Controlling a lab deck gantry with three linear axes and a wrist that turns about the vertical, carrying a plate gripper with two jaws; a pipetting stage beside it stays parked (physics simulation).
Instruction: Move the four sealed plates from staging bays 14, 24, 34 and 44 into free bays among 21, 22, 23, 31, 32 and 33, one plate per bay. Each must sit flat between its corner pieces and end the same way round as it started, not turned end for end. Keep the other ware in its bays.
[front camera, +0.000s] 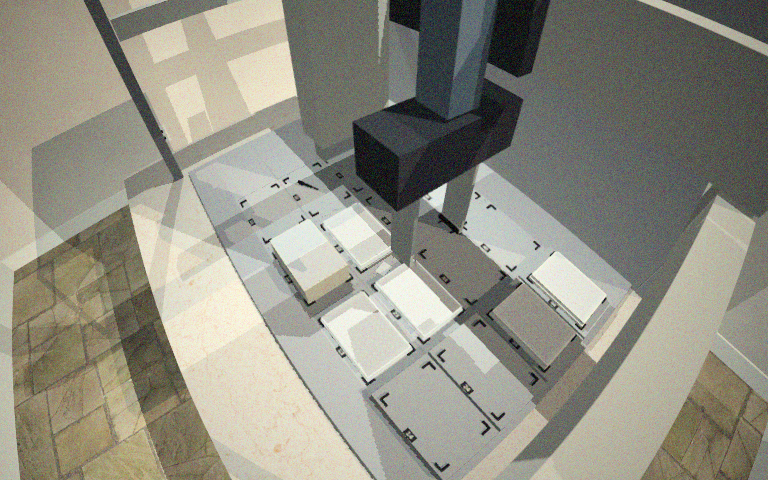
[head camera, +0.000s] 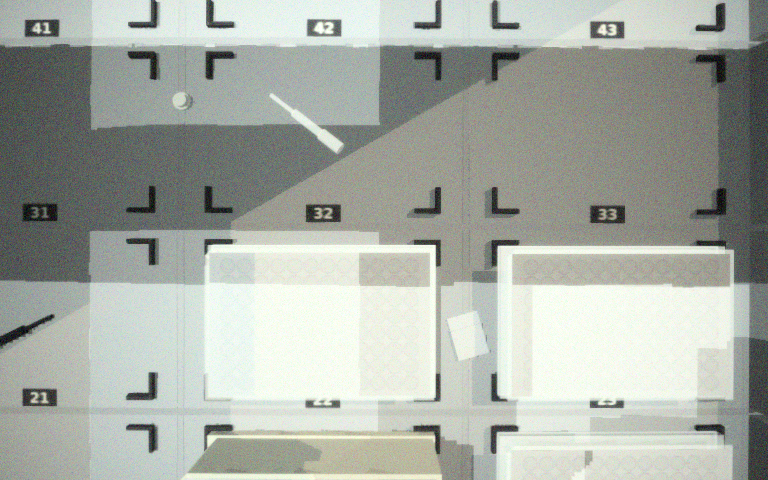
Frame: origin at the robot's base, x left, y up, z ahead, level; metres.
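Seen in the pictures: gripper, fingertip midpoint: (front camera: 427, 240); robot's base, link origin: (front camera: 241, 203).
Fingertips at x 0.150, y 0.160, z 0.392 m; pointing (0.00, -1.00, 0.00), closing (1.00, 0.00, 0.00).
Observation:
Pixels of each thing's top centre, then the offset from my fingertips to it.
- grey-brown shaded plate, top centre: (front camera: 535, 322) dx +0.107, dy -0.131, dz +0.164 m
- white plate, top centre: (front camera: 570, 284) dx +0.214, dy -0.131, dz +0.164 m
- tall cream box, top centre: (front camera: 306, 252) dx -0.107, dy -0.118, dz -0.164 m
- black pen, top centre: (head camera: 3, 338) (front camera: 307, 183) dx -0.010, dy -0.152, dz -0.342 m
- white pen, top centre: (head camera: 304, 119) dx +0.113, dy -0.152, dz -0.174 m
- paper slip, top centre: (head camera: 468, 335) (front camera: 383, 268) dx -0.009, dy -0.159, dz -0.081 m
A pale plate (front camera: 356, 234) (head camera: 320, 339) sits in bay 22. Another pale plate (front camera: 419, 300) (head camera: 615, 339) sits in bay 23, looking flat and square to its corner pieces. A grey-brown shaded plate (front camera: 532, 325) stands in staging bay 34 and a white plate (front camera: 568, 288) in bay 44. Staging bays 14 (front camera: 434, 416) and 24 (front camera: 504, 384) hold no plate. My gripper (front camera: 430, 247) is raised around bays 23 and 33, jaws apart with no plate between them; it does not show in the head view. Which way round the plates face cannot be told.
A tall cream box (front camera: 311, 260) (head camera: 317, 455) stands in bay 12, a pale plate (front camera: 365, 336) (head camera: 617, 464) in bay 13. A black pen (front camera: 307, 184) (head camera: 25, 330) lies in bay 21, a white pen (head camera: 305, 123) in bay 32. A paper slip (head camera: 467, 335) lies between bays 22 and 23.

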